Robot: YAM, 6 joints.
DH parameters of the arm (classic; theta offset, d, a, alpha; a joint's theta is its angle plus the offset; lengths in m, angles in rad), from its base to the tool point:
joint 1: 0 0.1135 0.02 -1.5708
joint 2: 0 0 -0.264 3.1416
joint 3: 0.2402 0 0.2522 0
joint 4: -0.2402 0 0.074 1.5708
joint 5: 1.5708 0 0 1.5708
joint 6: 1.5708 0.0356 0 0
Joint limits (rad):
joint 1: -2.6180..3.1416
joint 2: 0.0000..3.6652
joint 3: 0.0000..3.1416
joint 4: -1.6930..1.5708
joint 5: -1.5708..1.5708
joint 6: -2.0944..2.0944
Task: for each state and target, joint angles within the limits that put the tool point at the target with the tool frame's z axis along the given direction. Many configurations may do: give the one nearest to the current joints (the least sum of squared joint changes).
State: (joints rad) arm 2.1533 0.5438 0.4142 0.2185 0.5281 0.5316
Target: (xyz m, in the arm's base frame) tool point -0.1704 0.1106 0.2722 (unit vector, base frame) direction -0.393 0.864 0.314
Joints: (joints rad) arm 2.6696 1.0005 0.3373 1.0630 0.6323 0.5316
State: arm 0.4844 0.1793 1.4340 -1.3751 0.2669 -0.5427
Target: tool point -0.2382 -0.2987 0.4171 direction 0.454 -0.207 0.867
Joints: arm 0.8531 0.0023 1.9935 -0.5836 0.4983 -0.5427
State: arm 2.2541 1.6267 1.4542 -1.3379 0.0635 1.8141
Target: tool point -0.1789 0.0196 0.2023 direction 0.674 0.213 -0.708
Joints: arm 3.0824 1.5725 0.9423 -1.6911 0.2551 1.8141
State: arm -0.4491 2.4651 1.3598 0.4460 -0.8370 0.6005
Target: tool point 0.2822 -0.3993 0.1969 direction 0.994 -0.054 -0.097
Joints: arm -1.0150 2.1816 1.4590 0.5541 -0.9540 0.6005
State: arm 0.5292 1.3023 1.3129 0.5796 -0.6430 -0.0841
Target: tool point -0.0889 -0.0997 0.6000 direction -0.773 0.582 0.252
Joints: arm 1.0994 0.6700 1.9577 -0.3036 -1.2634 -0.0841
